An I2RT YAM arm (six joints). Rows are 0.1 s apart.
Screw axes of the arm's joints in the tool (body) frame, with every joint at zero. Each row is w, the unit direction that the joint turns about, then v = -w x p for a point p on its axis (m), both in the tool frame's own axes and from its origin. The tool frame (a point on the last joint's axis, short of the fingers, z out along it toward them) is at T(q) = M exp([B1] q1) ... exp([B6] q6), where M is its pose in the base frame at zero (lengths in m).
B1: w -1 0 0 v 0 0.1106 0
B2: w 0 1 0 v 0.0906 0 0.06
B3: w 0 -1 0 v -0.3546 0 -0.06
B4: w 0 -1 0 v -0.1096 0 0
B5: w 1 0 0 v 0 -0.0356 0
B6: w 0 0 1 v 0 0 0
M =
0 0 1 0.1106
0 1 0 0
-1 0 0 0.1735
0 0 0 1
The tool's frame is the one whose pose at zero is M.
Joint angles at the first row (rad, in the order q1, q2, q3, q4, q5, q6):
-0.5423, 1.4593, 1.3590, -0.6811, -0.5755, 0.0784
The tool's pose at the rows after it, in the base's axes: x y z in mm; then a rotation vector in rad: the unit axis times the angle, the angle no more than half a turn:
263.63 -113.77 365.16 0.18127 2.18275 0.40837
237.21 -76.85 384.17 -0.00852 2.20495 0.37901
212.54 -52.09 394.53 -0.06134 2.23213 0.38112
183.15 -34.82 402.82 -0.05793 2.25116 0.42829
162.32 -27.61 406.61 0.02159 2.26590 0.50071
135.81 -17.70 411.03 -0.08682 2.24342 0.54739
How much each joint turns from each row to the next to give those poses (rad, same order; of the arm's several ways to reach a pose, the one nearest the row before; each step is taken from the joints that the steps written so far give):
0.0645, -0.0942, 0.0187, -0.0740, -0.0278, -0.1187
0.0862, -0.1121, 0.0034, -0.1255, 0.0237, -0.1018
0.0671, -0.0866, -0.0003, -0.0996, 0.0369, -0.0015
0.0378, -0.0878, 0.0000, -0.1026, -0.0004, 0.0366
0.0023, -0.0564, -0.0001, -0.0710, -0.0213, 0.0774
0.0000, -0.0717, 0.0000, -0.0816, -0.0706, -0.0690

